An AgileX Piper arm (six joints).
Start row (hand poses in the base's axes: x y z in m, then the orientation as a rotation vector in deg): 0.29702, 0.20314, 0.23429, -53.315, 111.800, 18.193
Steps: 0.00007, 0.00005, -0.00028, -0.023, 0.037, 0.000; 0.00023, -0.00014, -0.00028, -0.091, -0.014, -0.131; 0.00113, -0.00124, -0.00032, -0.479, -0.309, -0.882; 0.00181, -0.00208, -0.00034, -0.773, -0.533, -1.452; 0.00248, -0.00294, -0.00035, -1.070, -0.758, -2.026; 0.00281, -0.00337, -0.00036, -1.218, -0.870, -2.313; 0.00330, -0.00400, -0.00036, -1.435, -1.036, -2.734; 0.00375, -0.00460, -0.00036, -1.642, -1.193, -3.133
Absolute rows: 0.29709, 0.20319, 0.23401, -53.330, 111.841, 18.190; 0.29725, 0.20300, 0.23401, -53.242, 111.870, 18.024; 0.29815, 0.20190, 0.23397, -52.737, 112.030, 17.070; 0.29883, 0.20106, 0.23395, -52.351, 112.147, 16.347; 0.29950, 0.20020, 0.23394, -51.963, 112.263, 15.618; 0.29983, 0.19977, 0.23393, -51.768, 112.320, 15.254; 0.30032, 0.19914, 0.23393, -51.481, 112.400, 14.720; 0.30077, 0.19854, 0.23393, -51.210, 112.476, 14.214
